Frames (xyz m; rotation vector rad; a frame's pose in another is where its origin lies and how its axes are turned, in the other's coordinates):
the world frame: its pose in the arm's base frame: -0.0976 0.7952 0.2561 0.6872 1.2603 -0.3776
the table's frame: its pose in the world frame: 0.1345 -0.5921 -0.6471 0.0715 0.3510 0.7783
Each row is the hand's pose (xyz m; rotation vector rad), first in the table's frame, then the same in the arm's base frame.
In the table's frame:
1: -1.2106 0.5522 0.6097 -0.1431 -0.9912 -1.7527
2: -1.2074 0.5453 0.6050 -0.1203 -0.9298 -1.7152
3: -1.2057 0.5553 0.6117 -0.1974 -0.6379 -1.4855
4: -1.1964 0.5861 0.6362 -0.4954 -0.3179 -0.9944
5: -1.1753 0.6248 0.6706 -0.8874 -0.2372 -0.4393
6: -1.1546 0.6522 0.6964 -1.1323 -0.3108 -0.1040
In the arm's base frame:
1: -0.6700 -0.2872 0.8362 -0.1377 0.9305 -1.2877
2: -0.6753 -0.2845 0.8295 -0.0906 0.9855 -1.2523
3: -0.6651 -0.2835 0.8361 0.0514 1.1794 -0.9279
4: -0.6291 -0.2791 0.8540 0.2060 1.2181 -0.2689
5: -0.5771 -0.2682 0.8714 0.2647 0.9120 0.3398
6: -0.5367 -0.2568 0.8806 0.2576 0.5949 0.6124

